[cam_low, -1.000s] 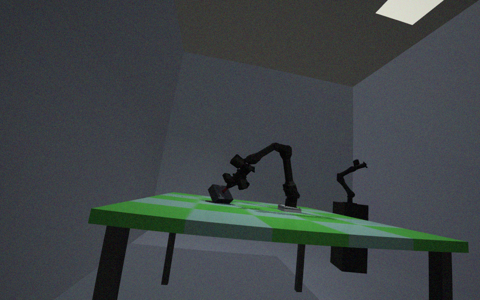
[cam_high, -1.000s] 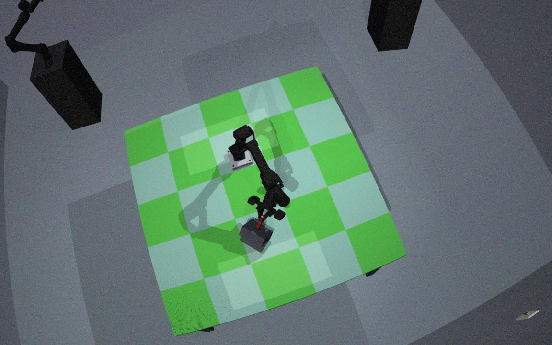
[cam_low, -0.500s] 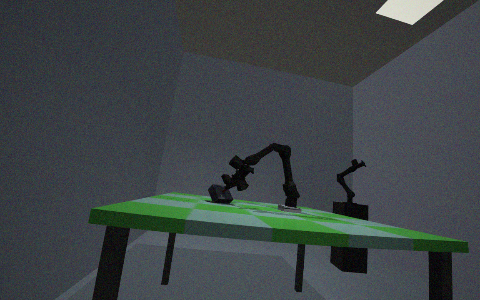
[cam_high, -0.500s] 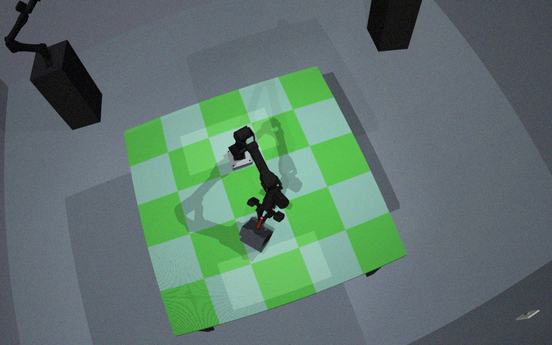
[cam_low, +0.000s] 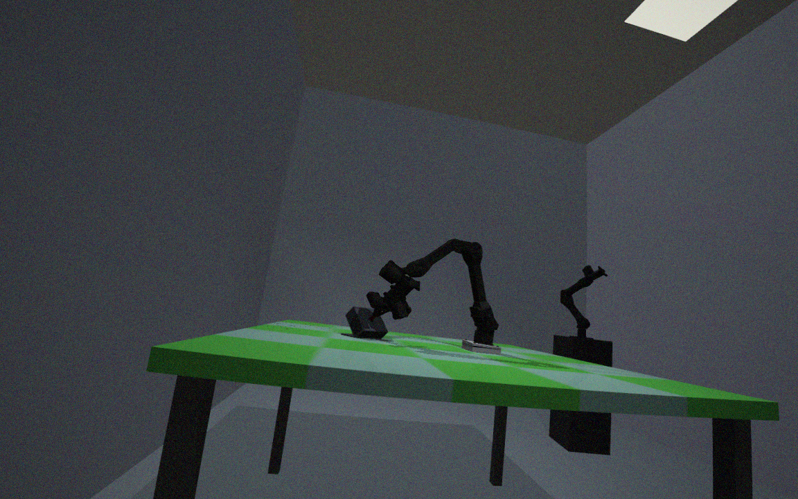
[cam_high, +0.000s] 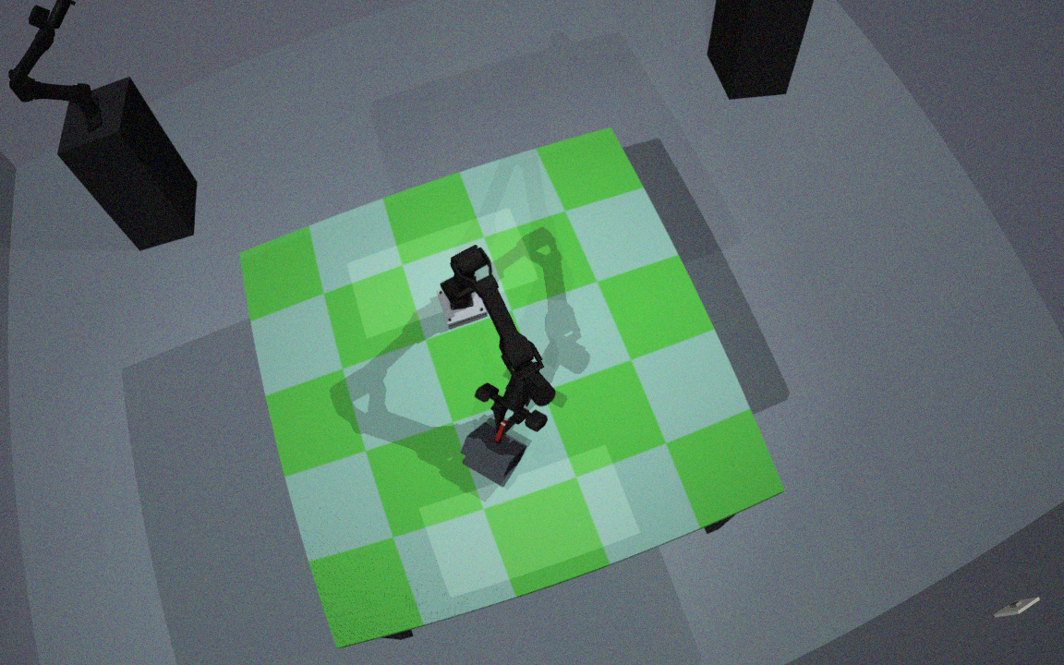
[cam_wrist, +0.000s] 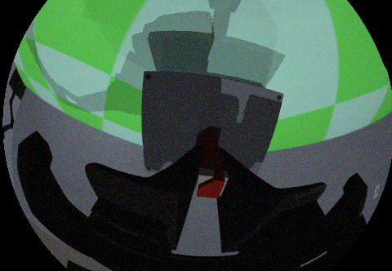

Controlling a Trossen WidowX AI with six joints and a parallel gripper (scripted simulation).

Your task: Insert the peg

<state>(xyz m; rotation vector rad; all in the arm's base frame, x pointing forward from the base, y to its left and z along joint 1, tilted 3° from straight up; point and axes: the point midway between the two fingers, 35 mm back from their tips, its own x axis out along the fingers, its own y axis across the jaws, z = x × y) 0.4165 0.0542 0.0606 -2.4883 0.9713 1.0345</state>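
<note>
The sloped panel lies 30 mm below my gripper tip, 30 mm ahead of it and 20 mm to the right of it. From my gripper tip the other things lie so: red peg 10 mm to the left, 10 mm behind, 10 mm above.
</note>
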